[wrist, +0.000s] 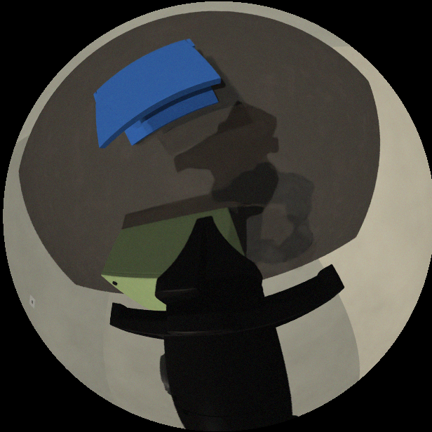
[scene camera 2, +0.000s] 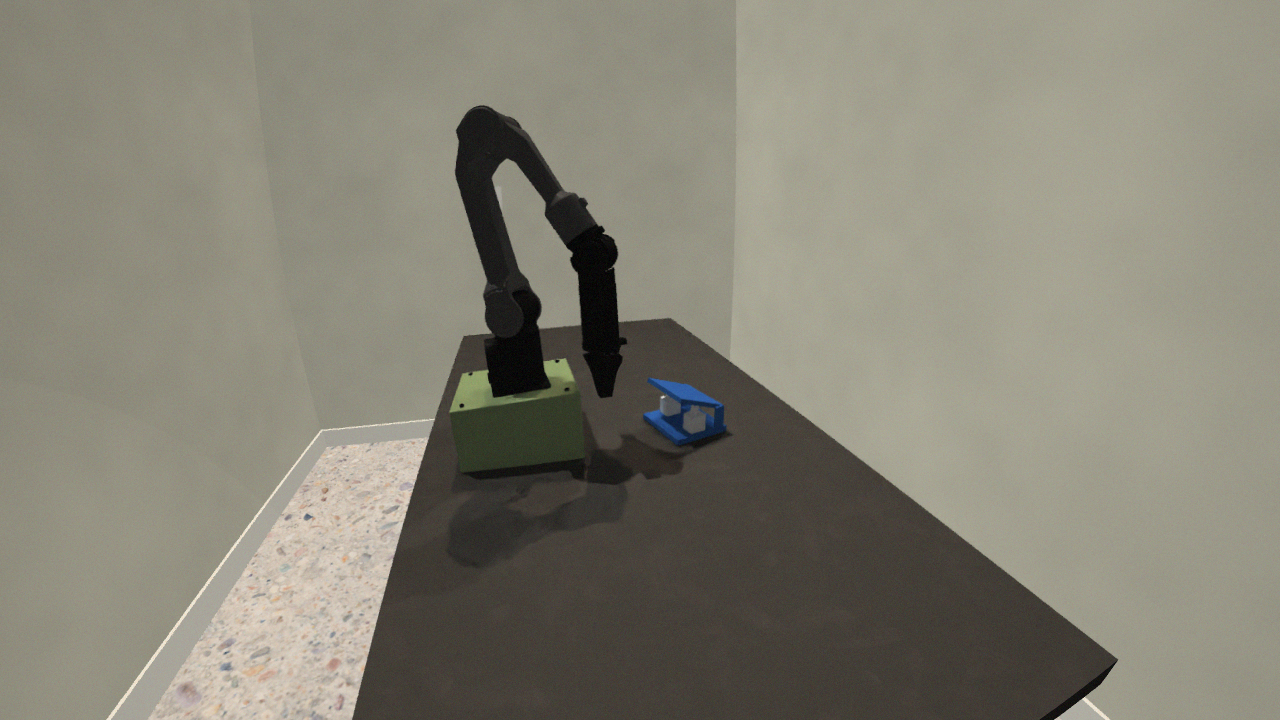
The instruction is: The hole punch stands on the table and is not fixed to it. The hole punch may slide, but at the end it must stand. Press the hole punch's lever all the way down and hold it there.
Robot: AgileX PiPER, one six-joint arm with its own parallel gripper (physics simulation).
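The blue hole punch (scene camera 2: pixel 677 428) (wrist: pixel 172 111) stands upright on the dark table. Its lever (scene camera 2: pixel 684 392) (wrist: pixel 157 82) is raised and slants above the base, with a wide gap at the side nearer the robot's base; pale grey parts show between lever and base in the scene view. My gripper (scene camera 2: pixel 605 394) (wrist: pixel 206 225) is shut, with its fingertips together and nothing between them. It points down over the table, between the green block and the hole punch, and is apart from the lever. In the wrist view the lever hides most of the punch's base.
The dark table (scene camera 2: pixel 760 573) (wrist: pixel 320 100) bears the hole punch and a green block (scene camera 2: pixel 519 432) (wrist: pixel 150 250), on which the arm is mounted. The block stands left of the hole punch in the scene view. The table's long right edge runs behind the punch, with a wall beyond.
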